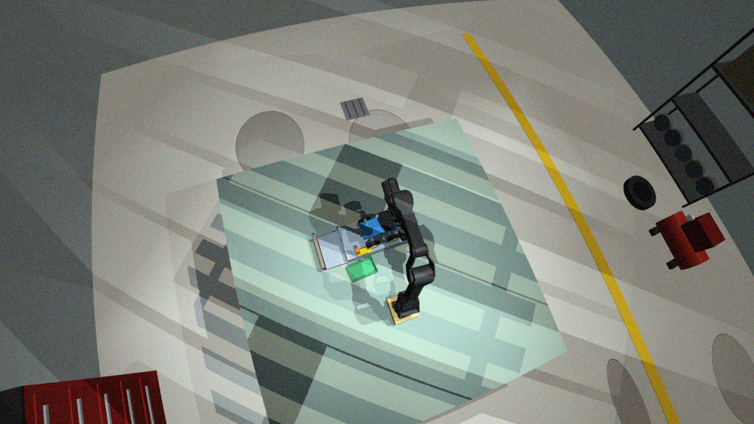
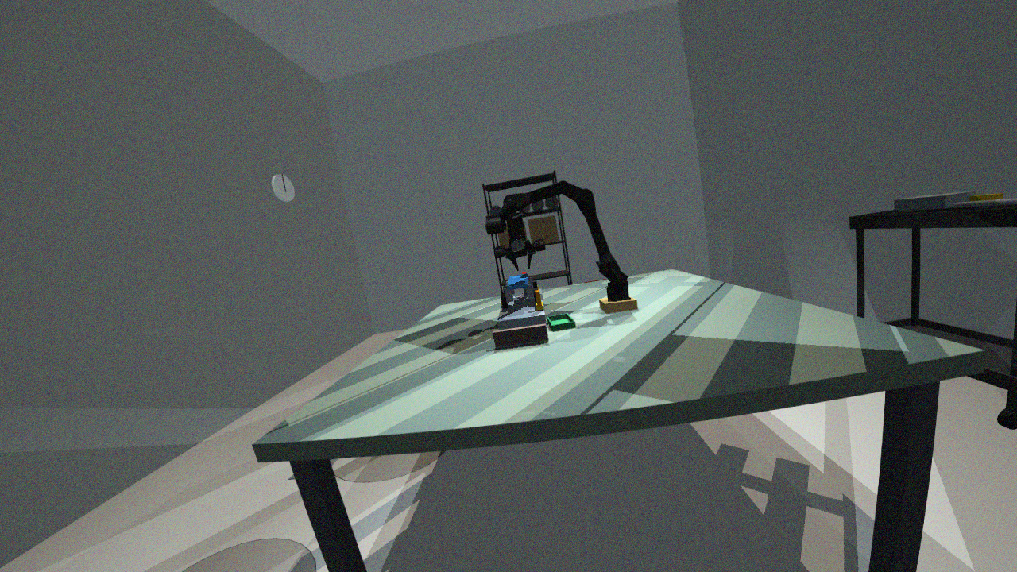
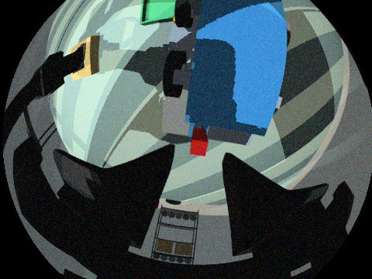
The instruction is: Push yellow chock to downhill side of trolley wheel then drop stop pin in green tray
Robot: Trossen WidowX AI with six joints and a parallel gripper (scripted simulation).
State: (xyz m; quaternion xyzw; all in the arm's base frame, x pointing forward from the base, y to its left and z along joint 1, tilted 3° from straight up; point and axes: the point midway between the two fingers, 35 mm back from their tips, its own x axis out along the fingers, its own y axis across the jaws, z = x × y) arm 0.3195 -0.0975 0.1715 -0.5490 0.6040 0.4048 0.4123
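My gripper tip is 20 mm to the left of the red-headed stop pin and 50 mm above it. Also, from my gripper tip: blue trolley (30 mm ahead, 90 mm to the left, 70 mm below); yellow chock (30 mm behind, 180 mm to the left, 100 mm below); grey ramp (30 mm ahead, 90 mm to the left, 130 mm below).
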